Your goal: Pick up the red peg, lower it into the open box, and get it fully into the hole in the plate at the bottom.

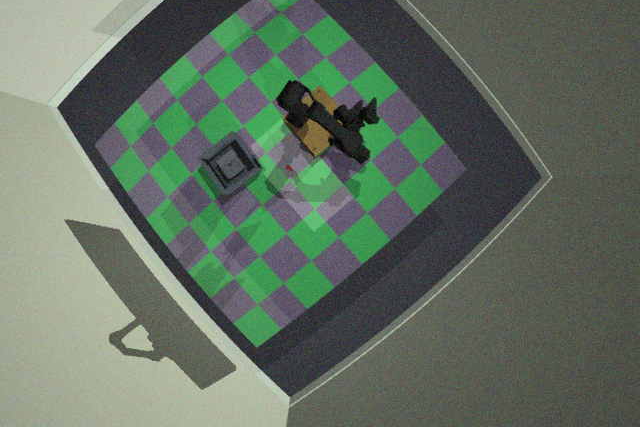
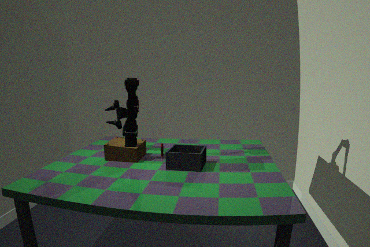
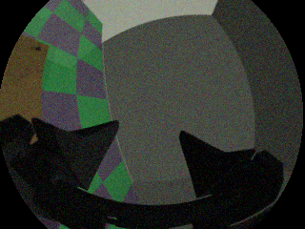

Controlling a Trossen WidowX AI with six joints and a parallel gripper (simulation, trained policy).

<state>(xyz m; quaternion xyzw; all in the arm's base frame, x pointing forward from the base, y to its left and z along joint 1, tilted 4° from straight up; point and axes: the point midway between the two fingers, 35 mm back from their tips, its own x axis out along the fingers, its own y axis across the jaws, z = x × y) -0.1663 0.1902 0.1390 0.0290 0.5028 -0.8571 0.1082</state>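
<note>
Now: the red peg 38 cm ahead of my gripper tip, 20 cm below it and 9 cm to the right of it. Round my gripper tip: dark box: 52 cm ahead, 30 cm to the right, 22 cm below; then grey plate: 52 cm ahead, 30 cm to the right, 20 cm below.
</note>
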